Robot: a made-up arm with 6 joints. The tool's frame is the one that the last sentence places. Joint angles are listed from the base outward.
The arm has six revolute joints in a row. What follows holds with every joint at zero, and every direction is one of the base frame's. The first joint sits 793.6 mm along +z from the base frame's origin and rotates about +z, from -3.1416 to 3.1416 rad. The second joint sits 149.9 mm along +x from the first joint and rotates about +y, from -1.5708 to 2.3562 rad. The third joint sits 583.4 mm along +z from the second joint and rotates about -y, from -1.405 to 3.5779 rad. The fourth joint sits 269 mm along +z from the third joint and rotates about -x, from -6.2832 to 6.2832 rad. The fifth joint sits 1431.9 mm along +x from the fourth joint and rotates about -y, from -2.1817 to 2.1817 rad. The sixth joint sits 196.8 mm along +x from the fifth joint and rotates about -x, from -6.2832 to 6.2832 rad. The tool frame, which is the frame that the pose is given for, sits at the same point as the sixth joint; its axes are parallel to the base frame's.
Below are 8 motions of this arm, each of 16 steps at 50 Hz.
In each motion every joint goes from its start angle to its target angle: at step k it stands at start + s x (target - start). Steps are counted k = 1, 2, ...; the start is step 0. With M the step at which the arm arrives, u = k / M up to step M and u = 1 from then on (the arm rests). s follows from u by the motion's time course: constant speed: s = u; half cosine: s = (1 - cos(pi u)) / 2; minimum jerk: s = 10 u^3 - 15 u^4 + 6 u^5.
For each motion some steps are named. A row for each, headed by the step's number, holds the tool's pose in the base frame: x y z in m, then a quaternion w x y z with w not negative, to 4 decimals.
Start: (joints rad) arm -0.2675 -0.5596 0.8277 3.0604 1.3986 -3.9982
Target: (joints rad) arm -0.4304 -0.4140 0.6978 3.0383 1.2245 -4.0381
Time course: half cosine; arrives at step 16
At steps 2, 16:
2: 0.0535 0.0015 2.7438 0.9015 0.4218 -0.0342 -0.0903
16: 0.4652 -0.1926 2.7089 0.8732 0.4552 -0.0265 -0.1720

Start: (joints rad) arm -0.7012 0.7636 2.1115 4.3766 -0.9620 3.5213
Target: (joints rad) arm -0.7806 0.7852 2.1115 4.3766 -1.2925 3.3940
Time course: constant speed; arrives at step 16
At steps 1, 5, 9, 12, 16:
1: 0.5429 -0.2599 2.7888 0.1149 -0.8288 -0.4584 -0.2996
5: 0.5466 -0.2679 2.7735 0.1057 -0.8362 -0.4701 -0.2618
9: 0.5495 -0.2770 2.7576 0.0973 -0.8429 -0.4800 -0.2228
12: 0.5511 -0.2846 2.7452 0.0916 -0.8473 -0.4862 -0.1930
16: 0.5524 -0.2957 2.7282 0.0845 -0.8525 -0.4929 -0.1525

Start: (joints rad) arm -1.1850 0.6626 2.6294 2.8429 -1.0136 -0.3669
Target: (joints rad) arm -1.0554 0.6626 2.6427 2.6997 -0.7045 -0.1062
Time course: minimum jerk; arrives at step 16
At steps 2, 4, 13, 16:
2: -0.2269 0.4249 2.5061 0.4125 0.1840 0.1724 0.8754
4: -0.2328 0.4219 2.5104 0.4026 0.1905 0.1606 0.8808
13: -0.2786 0.3871 2.5497 0.3166 0.2684 0.0552 0.9081
16: -0.2807 0.3849 2.5518 0.3123 0.2736 0.0497 0.9084

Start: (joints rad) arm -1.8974 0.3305 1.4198 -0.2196 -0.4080 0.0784
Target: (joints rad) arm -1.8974 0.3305 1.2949 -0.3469 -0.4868 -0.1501
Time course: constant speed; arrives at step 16
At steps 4, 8, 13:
4: -0.2900 -0.9195 2.8424 0.6165 -0.2027 -0.2466 -0.7198
8: -0.3021 -0.9660 2.8194 0.6329 -0.1576 -0.2625 -0.7111
13: -0.3165 -1.0228 2.7885 0.6496 -0.1001 -0.2820 -0.6990

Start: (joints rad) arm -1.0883 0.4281 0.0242 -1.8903 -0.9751 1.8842
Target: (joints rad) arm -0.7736 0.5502 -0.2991 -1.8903 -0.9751 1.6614
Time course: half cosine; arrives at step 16
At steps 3, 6, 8, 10, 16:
3: 1.0750 -1.6089 0.9524 0.9895 0.1215 -0.0073 -0.0785
6: 1.1693 -1.5038 0.7944 0.9810 0.1864 0.0248 -0.0475
8: 1.2353 -1.4006 0.6635 0.9691 0.2392 0.0555 -0.0228
10: 1.2863 -1.2869 0.5370 0.9531 0.2893 0.0890 0.0000
16: 1.3343 -1.0870 0.3444 0.9190 0.3638 0.1484 0.0320

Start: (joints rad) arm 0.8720 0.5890 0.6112 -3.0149 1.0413 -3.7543
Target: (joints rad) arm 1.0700 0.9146 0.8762 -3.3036 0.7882 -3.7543
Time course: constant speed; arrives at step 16
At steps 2, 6, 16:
2: 1.2778 1.5754 1.3906 0.8365 0.0105 0.5020 0.2194
6: 1.2173 1.6837 1.3442 0.8220 0.0344 0.5046 0.2618
16: 1.0301 1.9290 1.2204 0.7763 0.0994 0.5130 0.3526

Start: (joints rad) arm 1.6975 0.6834 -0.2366 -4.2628 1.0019 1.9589
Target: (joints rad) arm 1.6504 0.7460 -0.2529 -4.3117 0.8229 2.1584
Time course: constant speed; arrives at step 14
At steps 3, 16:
3: -0.3315 1.5724 0.1154 0.3548 0.0412 0.9220 -0.1497
16: -0.2574 1.5566 0.0206 0.3894 0.0829 0.9119 -0.0997

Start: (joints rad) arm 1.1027 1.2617 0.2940 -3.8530 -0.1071 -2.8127
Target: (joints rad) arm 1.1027 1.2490 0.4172 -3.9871 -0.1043 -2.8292
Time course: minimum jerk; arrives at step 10
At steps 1, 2, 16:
1: 0.8536 1.6580 -0.2064 0.8164 -0.0840 0.4348 0.3705
2: 0.8572 1.6648 -0.1983 0.8177 -0.0793 0.4340 0.3698
16: 0.9199 1.7855 -0.0346 0.8350 0.0122 0.4176 0.3581

